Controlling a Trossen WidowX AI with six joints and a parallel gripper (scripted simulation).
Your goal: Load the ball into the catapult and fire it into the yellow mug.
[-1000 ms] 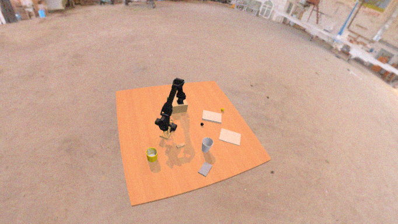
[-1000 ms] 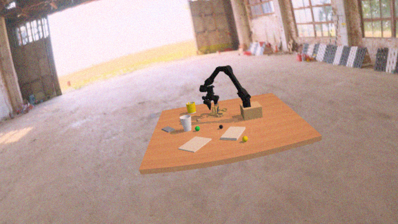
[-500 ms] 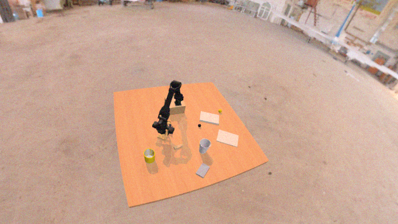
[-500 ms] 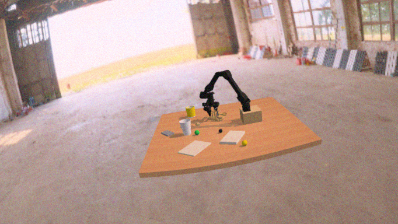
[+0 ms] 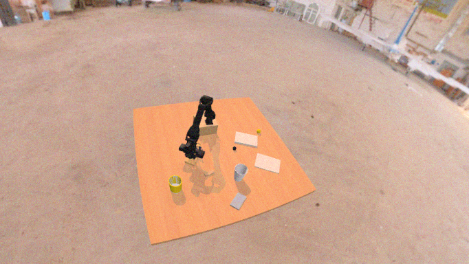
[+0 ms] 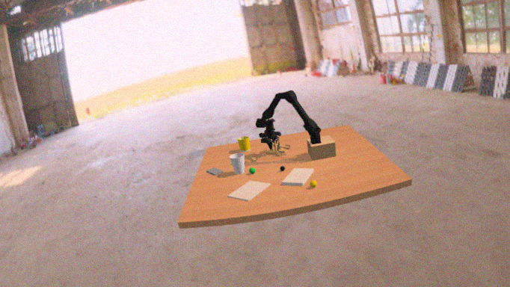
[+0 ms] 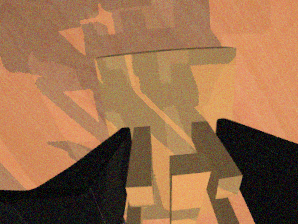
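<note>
Now: gripper tip 5 cm past the black ball, 37 cm to the right of it and 2 cm above it. Also, from my gripper tip: small wooden block 14 cm ahead, 10 cm to the left, 3 cm below; then yellow mug 22 cm ahead, 16 cm to the right; then wooden catapult 5 cm behind, 6 cm to the left, 2 cm above.
</note>
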